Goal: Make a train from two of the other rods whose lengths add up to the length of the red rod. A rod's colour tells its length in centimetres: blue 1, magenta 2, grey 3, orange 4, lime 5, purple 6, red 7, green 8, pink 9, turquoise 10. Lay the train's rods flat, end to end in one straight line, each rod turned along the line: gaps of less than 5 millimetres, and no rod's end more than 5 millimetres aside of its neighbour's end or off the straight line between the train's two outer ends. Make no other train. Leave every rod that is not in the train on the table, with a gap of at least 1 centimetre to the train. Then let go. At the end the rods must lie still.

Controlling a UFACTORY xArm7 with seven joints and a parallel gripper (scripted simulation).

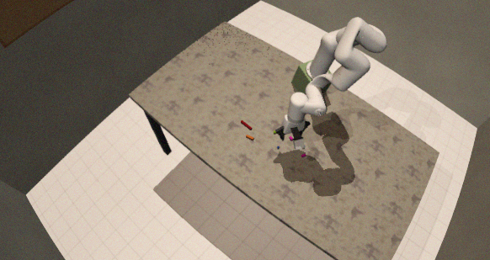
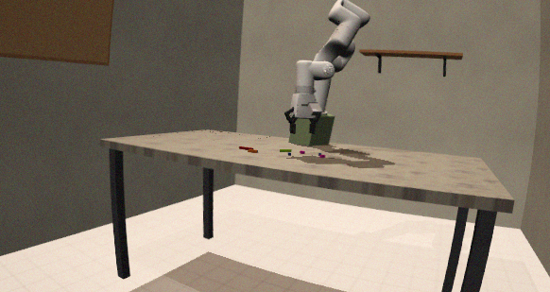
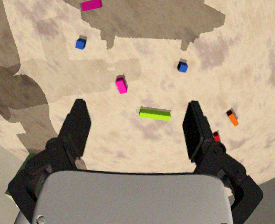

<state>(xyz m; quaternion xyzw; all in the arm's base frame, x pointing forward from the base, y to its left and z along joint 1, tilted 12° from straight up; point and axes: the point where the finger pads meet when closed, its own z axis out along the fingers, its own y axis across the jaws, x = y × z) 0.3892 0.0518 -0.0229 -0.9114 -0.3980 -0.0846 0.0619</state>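
Right now the lime rod is 90 mm below my hand, 80 mm to the right of it and 40 mm behind it. From my hand the other things lie so: orange rod (190 mm to the right, 90 mm below, 70 mm ahead); red rod (240 mm to the right, 90 mm below, 20 mm ahead).
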